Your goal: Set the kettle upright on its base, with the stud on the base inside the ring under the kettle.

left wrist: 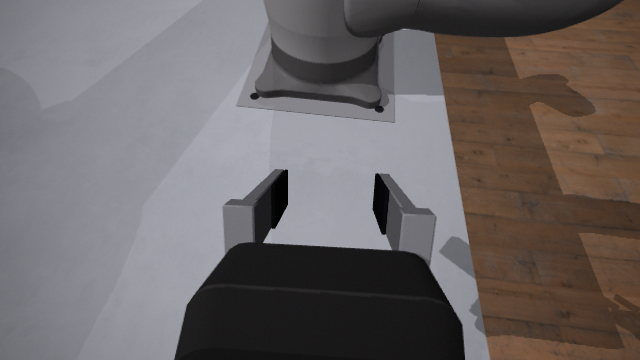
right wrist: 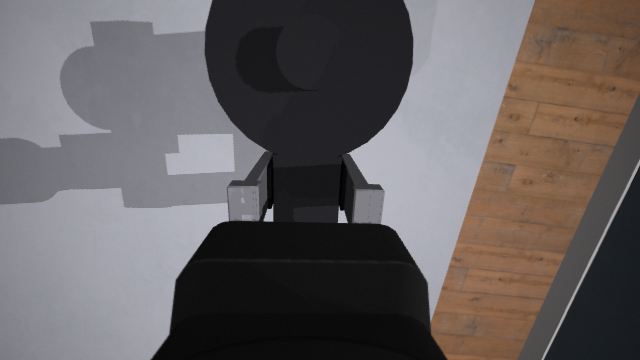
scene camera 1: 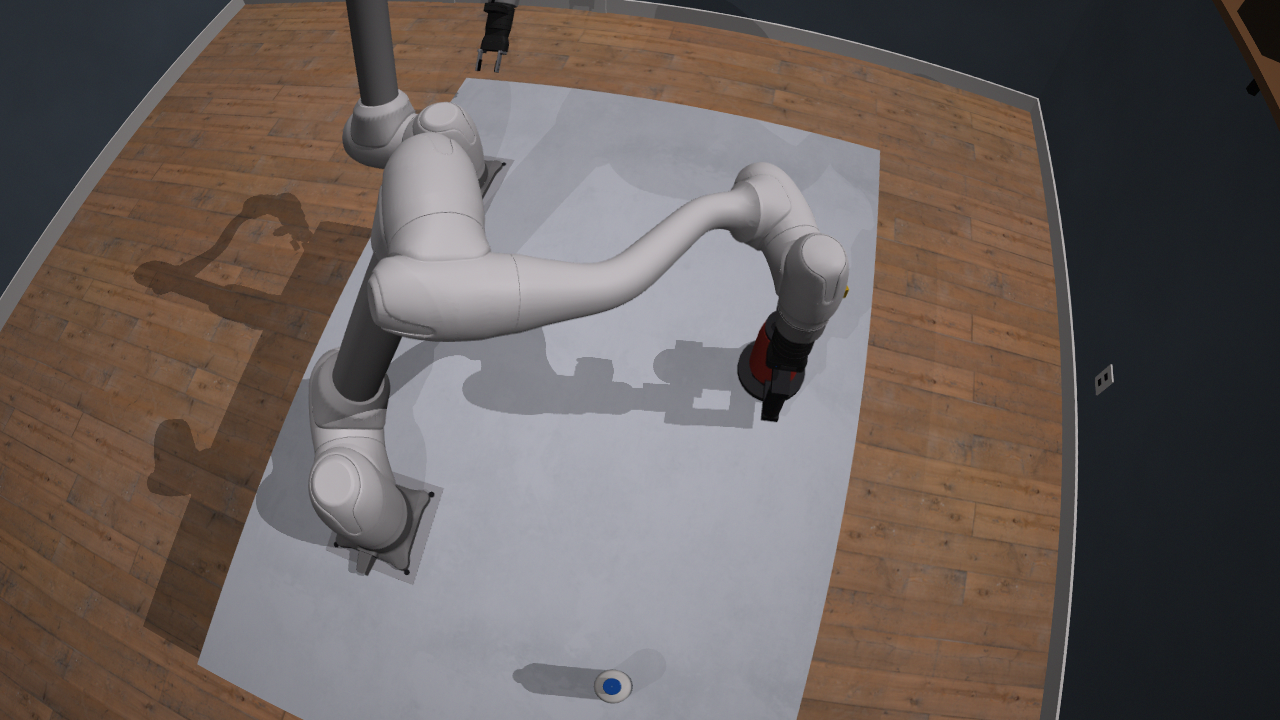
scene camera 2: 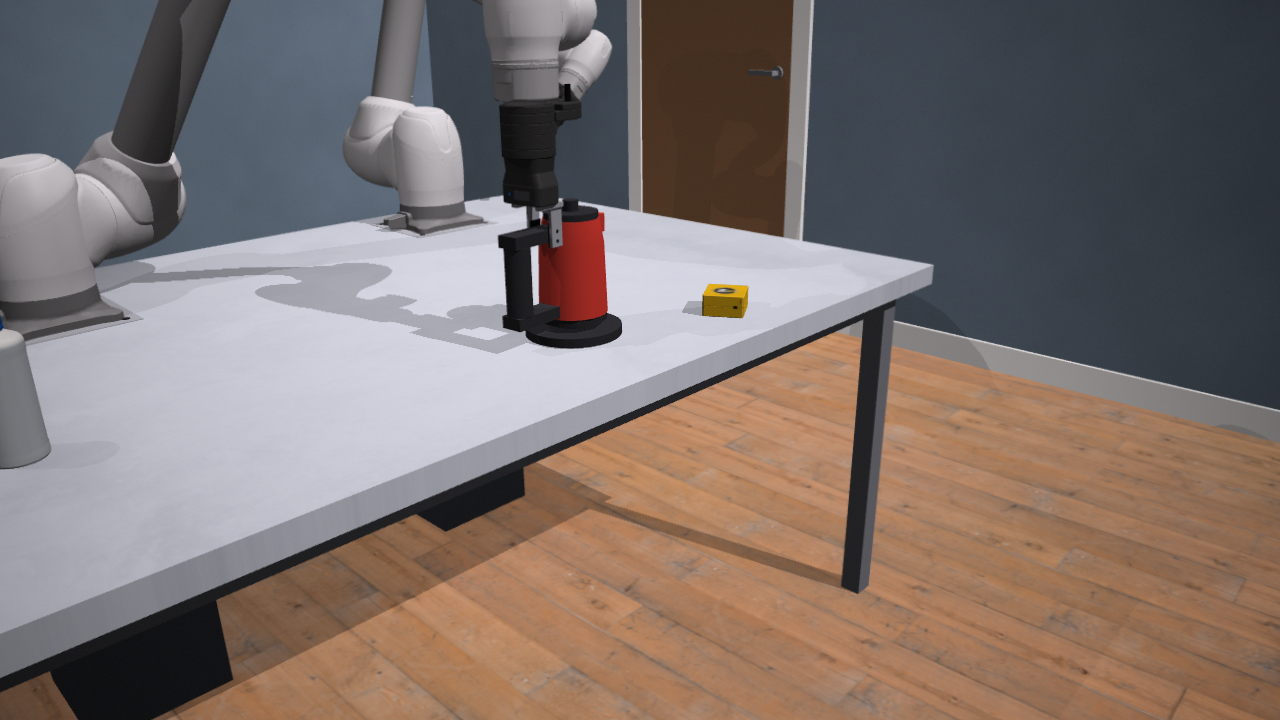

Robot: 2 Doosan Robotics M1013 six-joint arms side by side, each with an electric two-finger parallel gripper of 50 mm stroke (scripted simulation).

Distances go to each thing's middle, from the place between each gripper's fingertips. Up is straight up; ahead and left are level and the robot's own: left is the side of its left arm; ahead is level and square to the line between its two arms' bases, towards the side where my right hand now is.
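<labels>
My right hand (scene camera 2: 545, 244) is 60 mm to the right of the round black base (scene camera 2: 610, 329) and 160 mm above it.
As for my left gripper (scene camera 1: 486, 71), I see it 15 cm above the base, 82 cm to the left of it and 77 cm short of it.
</labels>
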